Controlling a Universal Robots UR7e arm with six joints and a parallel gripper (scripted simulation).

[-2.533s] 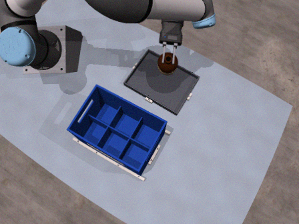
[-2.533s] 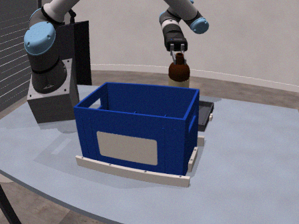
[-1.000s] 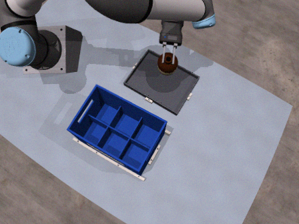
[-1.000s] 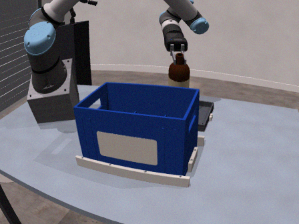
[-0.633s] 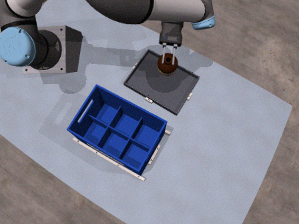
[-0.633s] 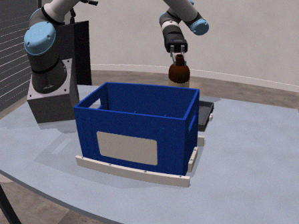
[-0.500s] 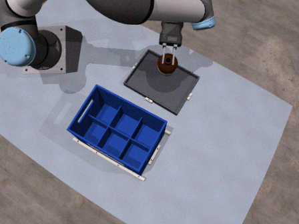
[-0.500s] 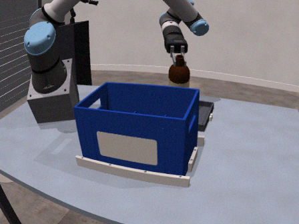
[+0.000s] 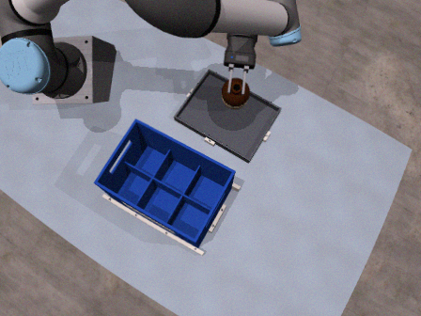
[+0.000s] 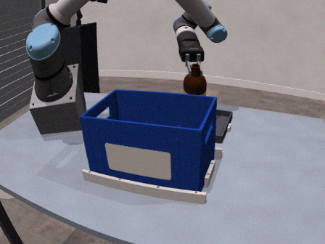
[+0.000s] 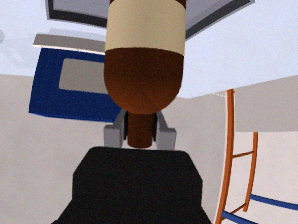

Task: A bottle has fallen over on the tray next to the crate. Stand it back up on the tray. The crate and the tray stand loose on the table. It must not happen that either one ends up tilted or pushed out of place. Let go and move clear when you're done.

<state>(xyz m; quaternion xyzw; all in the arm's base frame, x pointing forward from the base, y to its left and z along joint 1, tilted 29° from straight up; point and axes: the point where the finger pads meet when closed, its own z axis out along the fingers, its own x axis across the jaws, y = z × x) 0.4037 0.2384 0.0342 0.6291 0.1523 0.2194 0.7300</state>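
The bottle is 1 cm behind my hand, 1 cm to the left of it and 5 cm below it. The rest, counted from my hand: dark tray 2 cm behind, 17 cm below; blue crate 2 cm behind, 28 cm to the right, 10 cm below.
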